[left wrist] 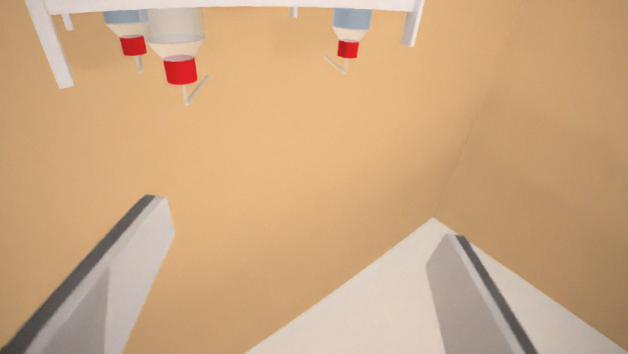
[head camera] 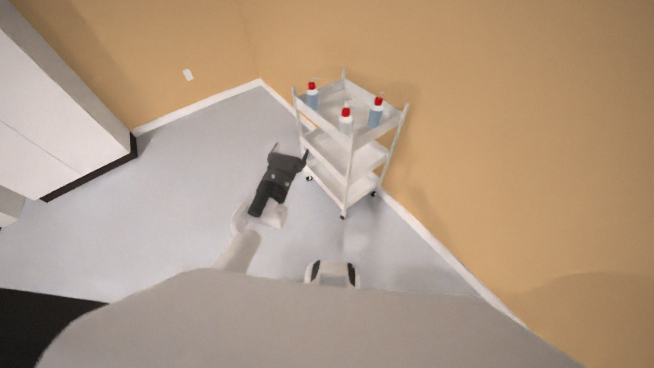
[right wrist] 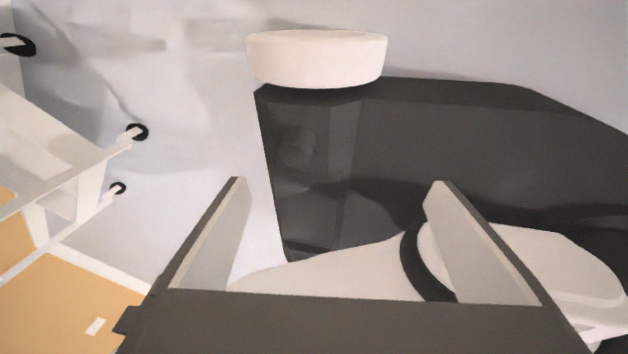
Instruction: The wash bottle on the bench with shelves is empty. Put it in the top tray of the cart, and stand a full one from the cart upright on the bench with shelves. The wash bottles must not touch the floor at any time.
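Frame: origin at the robot's base, x ahead, y left, z up, level; centimetres.
Where they show: left gripper, fingertip midpoint: (left wrist: 306, 234) (head camera: 292, 147); right gripper, fingertip midpoint: (right wrist: 336, 190).
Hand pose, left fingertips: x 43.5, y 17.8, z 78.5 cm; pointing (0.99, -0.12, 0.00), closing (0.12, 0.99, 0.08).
Note:
After its pixels a point has its place.
The white three-tier cart (head camera: 348, 165) @[x 53.2, y -2.8, z 59.7 cm] stands against the wall in the head view; part of it shows at the left of the right wrist view. In its top tray stand an empty-looking wash bottle (head camera: 345, 121) @[x 62.0, y 0.1, z 77.0 cm] (left wrist: 176, 30) @[x 62.2, y 2.1, z 75.2 cm] at the near corner, a blue-filled bottle (head camera: 312, 99) @[x 82.0, y 17.1, z 74.0 cm] (left wrist: 351, 22) @[x 81.9, y 17.6, z 75.4 cm] at the left corner and another blue-filled bottle (head camera: 375, 115) @[x 71.5, y -13.1, z 74.2 cm] (left wrist: 133, 45) @[x 73.3, y -12.6, z 79.4 cm] at the right; all have red caps. My left gripper (head camera: 291, 150) @[x 43.5, y 17.8, z 78.5 cm] (left wrist: 306, 234) @[x 43.5, y 17.8, z 78.5 cm] is open and empty, left of the cart and apart from it. My right gripper (right wrist: 336, 190) @[x -6.2, y -23.5, z 35.8 cm] is open and empty. The bench with shelves is not recognisable.
A white cabinet (head camera: 60, 115) @[x 83.1, y 213.6, z 62.5 cm] with a dark base stands at the left of the head view. The orange wall (head camera: 525, 150) @[x 44.8, y -61.6, z 85.3 cm] runs behind and right of the cart. My dark wheeled base (right wrist: 450, 140) @[x -20.3, y -17.9, z 17.0 cm] and a white round part (right wrist: 316, 60) show below the right gripper.

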